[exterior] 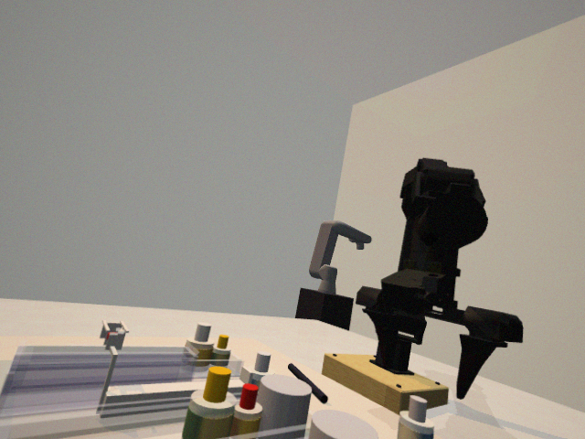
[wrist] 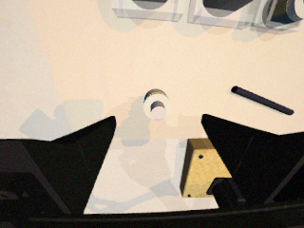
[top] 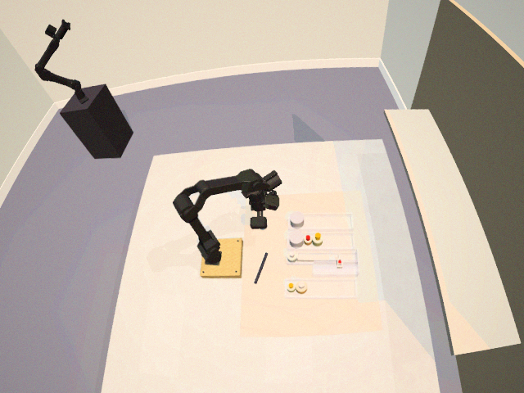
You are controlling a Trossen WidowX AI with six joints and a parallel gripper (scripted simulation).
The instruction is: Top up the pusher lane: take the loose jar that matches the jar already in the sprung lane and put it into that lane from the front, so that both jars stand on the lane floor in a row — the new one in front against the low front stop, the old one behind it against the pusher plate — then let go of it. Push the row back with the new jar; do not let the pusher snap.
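Right now the black rod is 20 cm to the right of my gripper tip, 7 cm below it and 1 cm ahead of it. Round my gripper tip: pusher plate 24 cm ahead, 18 cm to the right, 3 cm below; clear sprung lane 28 cm ahead, 17 cm to the right, 6 cm below.
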